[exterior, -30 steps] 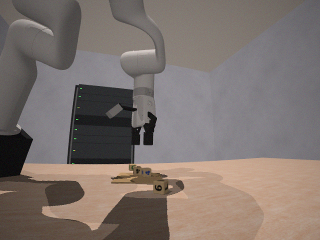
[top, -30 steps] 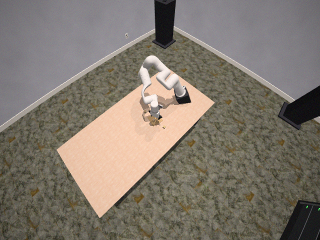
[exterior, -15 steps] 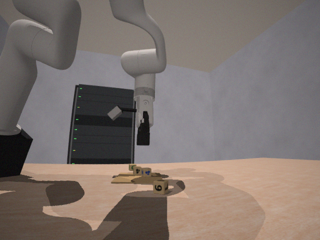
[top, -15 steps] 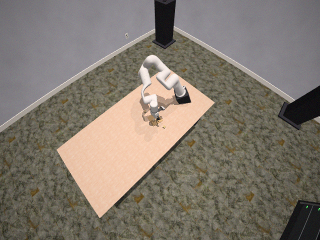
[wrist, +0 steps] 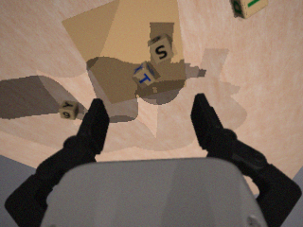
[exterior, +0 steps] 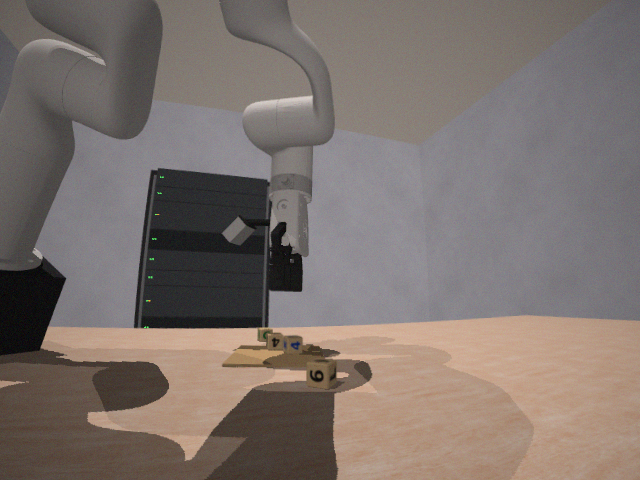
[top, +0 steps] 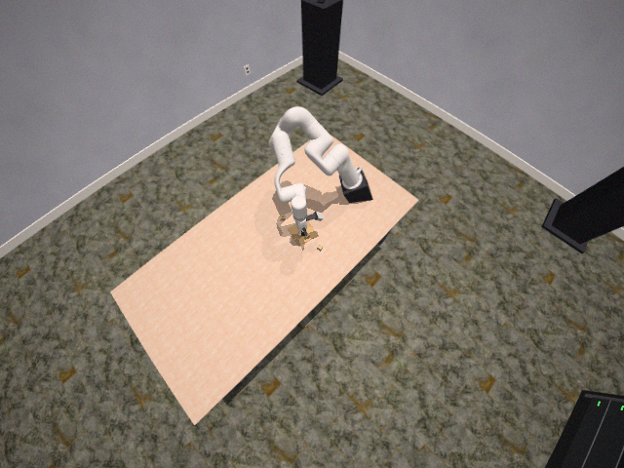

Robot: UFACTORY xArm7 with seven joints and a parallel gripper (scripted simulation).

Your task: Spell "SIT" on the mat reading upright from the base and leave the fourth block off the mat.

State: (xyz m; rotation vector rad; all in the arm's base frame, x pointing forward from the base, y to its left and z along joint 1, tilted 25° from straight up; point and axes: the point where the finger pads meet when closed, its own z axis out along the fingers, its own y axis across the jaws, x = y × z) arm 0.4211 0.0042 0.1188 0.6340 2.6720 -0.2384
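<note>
My hand is 20 mm past the tan mat, 10 mm to the left of it and 110 mm above it. Also, from my hand: wooden block: 10 mm behind, 140 mm to the left, 100 mm below.
</note>
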